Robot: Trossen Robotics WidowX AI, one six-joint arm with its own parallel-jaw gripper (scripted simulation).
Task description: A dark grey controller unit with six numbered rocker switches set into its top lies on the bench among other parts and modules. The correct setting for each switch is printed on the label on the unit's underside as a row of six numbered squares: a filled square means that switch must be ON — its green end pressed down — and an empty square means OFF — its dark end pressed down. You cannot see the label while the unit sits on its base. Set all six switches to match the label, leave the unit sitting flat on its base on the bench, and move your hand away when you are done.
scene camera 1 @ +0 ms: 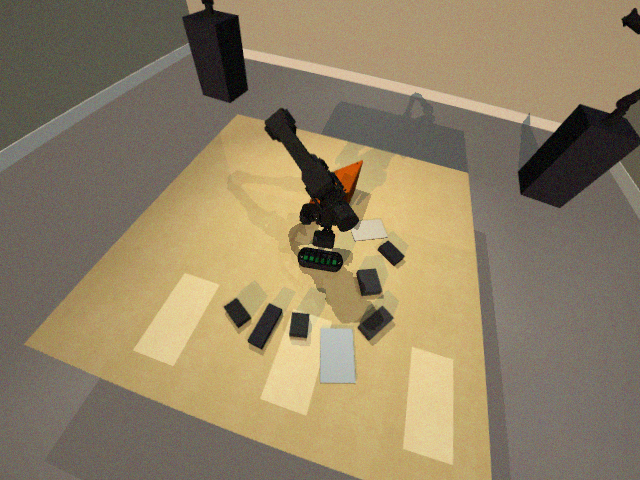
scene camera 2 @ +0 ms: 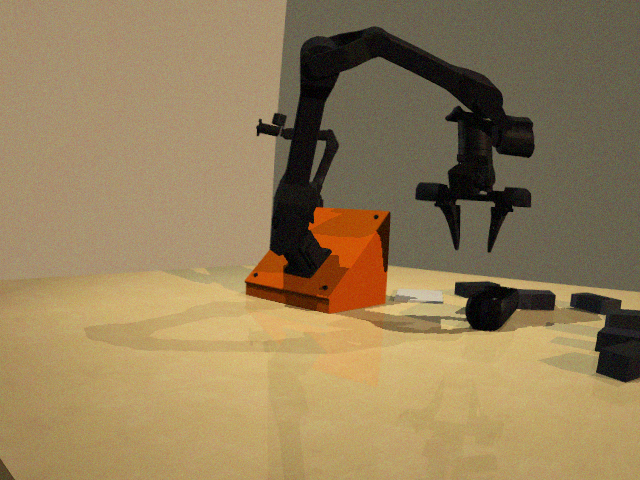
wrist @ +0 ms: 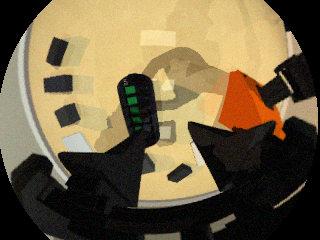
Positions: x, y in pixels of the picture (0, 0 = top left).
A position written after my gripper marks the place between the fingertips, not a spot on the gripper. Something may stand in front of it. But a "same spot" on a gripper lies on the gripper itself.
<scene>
my gripper: scene camera 1 324, 236; scene camera 2; wrist
same spot on my gripper: (scene camera 2: 445, 200) = (wrist: 269, 144)
</scene>
